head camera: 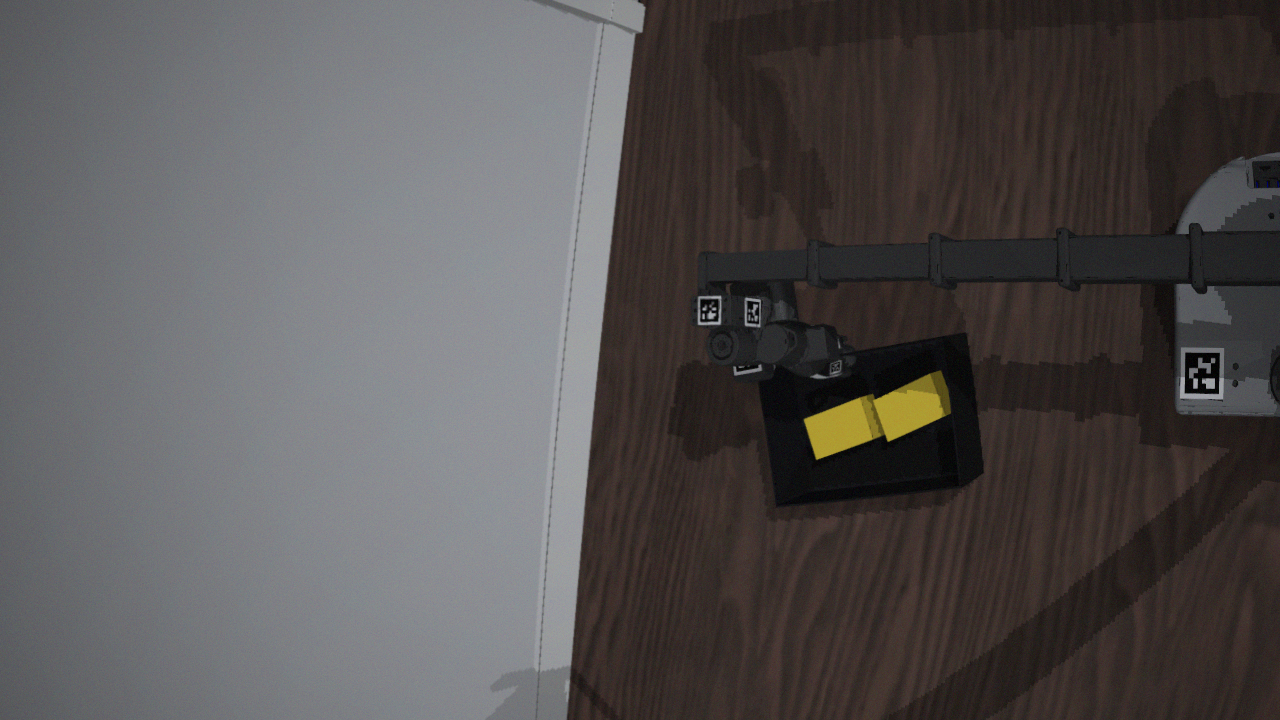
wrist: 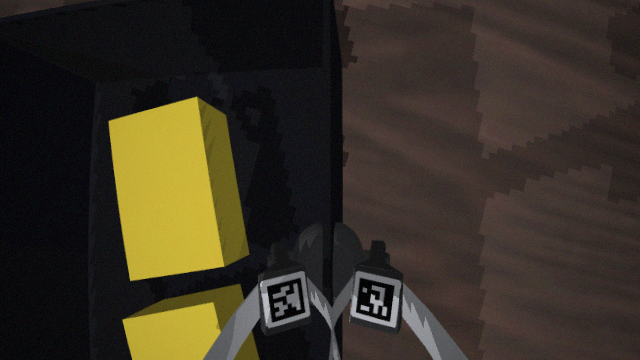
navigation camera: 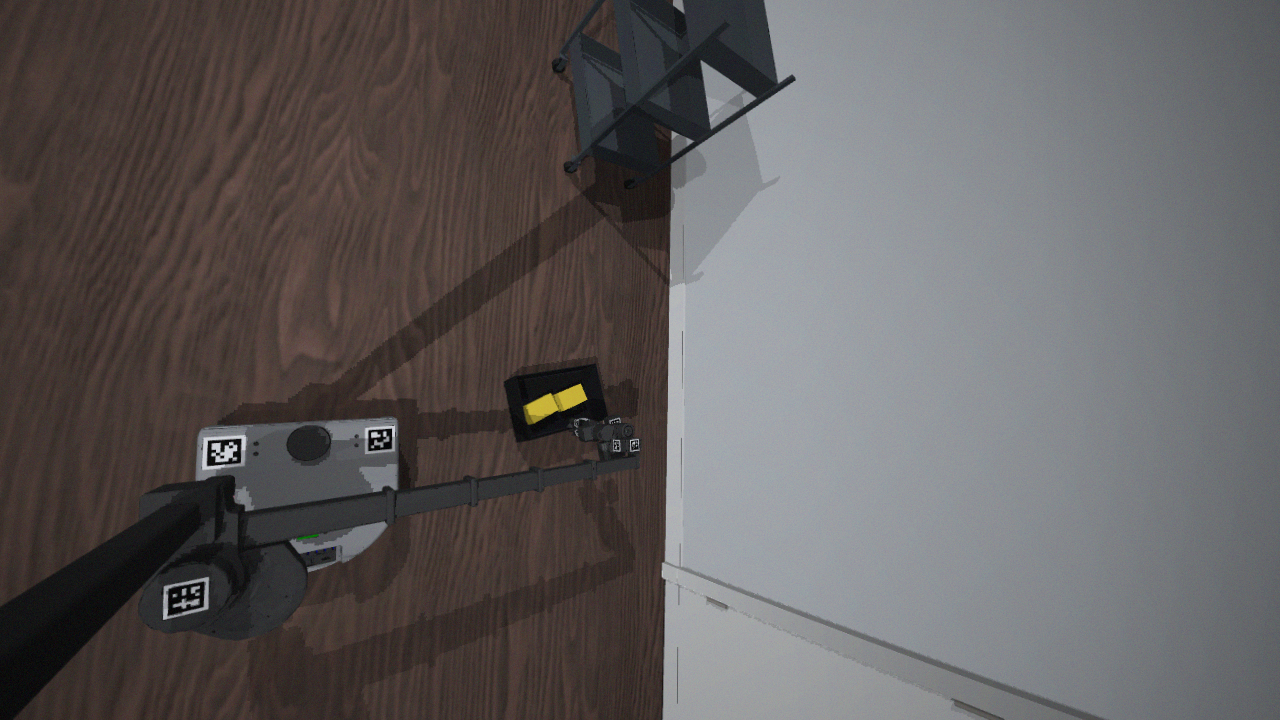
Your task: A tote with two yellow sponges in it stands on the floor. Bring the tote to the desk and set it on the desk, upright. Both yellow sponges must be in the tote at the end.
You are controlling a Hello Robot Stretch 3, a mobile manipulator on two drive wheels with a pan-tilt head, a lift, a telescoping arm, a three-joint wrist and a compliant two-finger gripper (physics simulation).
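Pixels of known places: gripper, fingertip midpoint: (head camera: 846,357) (wrist: 327,250) (navigation camera: 571,426); robot's base, link origin: (navigation camera: 309,441).
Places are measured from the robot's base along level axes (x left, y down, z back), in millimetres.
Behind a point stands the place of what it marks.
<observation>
The black open tote (head camera: 969,429) @[x -500, y -51, z -79 mm] (navigation camera: 512,402) @[x -500, y -44, z -74 mm] (wrist: 210,35) @[x -802, y -74, z -67 mm] looks upright, low over the wooden floor; I cannot tell whether it touches the floor. Two yellow sponges lie end to end in it: one sponge (head camera: 841,428) @[x -705, y -59, z -83 mm] (navigation camera: 571,397) @[x -706, y -59, z -82 mm] nearer the room wall, the other sponge (head camera: 913,407) @[x -587, y -60, z -51 mm] (navigation camera: 539,408) @[x -584, y -60, z -50 mm] nearer my base. Both also show at the left of the wrist view. My gripper (head camera: 845,354) @[x -694, y -72, z 17 mm] (navigation camera: 577,428) @[x -694, y -72, z 17 mm] (wrist: 327,250) @[x -694, y -72, z 17 mm] is shut on the tote's long side wall, one fingertip inside and one outside. The desk does not show in a form I can identify.
A pale room wall (head camera: 268,358) @[x -1236, y -669, z -4 mm] (navigation camera: 939,358) @[x -1249, y -999, z -125 mm] rises beyond the tote. A grey wheeled shelf unit (navigation camera: 733,44) @[x -946, y -663, z -1119 mm] stands against it at the top of the navigation view. My extended arm (head camera: 993,260) @[x -335, y -428, z 102 mm] (navigation camera: 434,497) @[x -185, y -430, z 101 mm] runs beside the tote from my base (navigation camera: 268,470) @[x 65, y -160, z 45 mm].
</observation>
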